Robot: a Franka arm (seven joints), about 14 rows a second.
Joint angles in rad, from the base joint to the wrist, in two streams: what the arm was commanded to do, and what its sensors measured. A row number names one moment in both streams.
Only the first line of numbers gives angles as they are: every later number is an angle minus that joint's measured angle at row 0.
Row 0, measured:
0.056, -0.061, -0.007, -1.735, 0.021, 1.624, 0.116
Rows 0 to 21, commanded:
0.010, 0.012, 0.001, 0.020, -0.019, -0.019, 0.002
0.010, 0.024, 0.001, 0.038, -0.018, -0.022, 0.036
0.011, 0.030, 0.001, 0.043, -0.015, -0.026, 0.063
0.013, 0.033, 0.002, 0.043, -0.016, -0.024, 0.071
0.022, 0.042, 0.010, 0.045, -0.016, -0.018, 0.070
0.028, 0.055, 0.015, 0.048, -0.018, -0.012, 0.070
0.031, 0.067, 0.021, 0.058, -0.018, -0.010, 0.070
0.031, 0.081, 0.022, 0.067, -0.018, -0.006, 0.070
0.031, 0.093, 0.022, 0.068, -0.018, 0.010, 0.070
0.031, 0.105, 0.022, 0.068, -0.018, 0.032, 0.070
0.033, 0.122, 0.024, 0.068, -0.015, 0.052, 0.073
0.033, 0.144, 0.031, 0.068, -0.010, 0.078, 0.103
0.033, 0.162, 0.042, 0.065, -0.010, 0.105, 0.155
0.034, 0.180, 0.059, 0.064, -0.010, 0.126, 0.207
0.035, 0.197, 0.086, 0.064, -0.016, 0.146, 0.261
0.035, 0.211, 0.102, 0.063, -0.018, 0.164, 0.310
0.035, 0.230, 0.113, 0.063, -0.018, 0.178, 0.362
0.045, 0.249, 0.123, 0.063, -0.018, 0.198, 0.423
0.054, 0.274, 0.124, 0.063, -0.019, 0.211, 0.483
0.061, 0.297, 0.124, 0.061, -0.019, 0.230, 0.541
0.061, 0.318, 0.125, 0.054, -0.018, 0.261, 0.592
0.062, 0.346, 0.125, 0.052, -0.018, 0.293, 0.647
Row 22, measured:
0.058, 0.289, 0.125, 0.033, -0.001, 0.250, 0.537
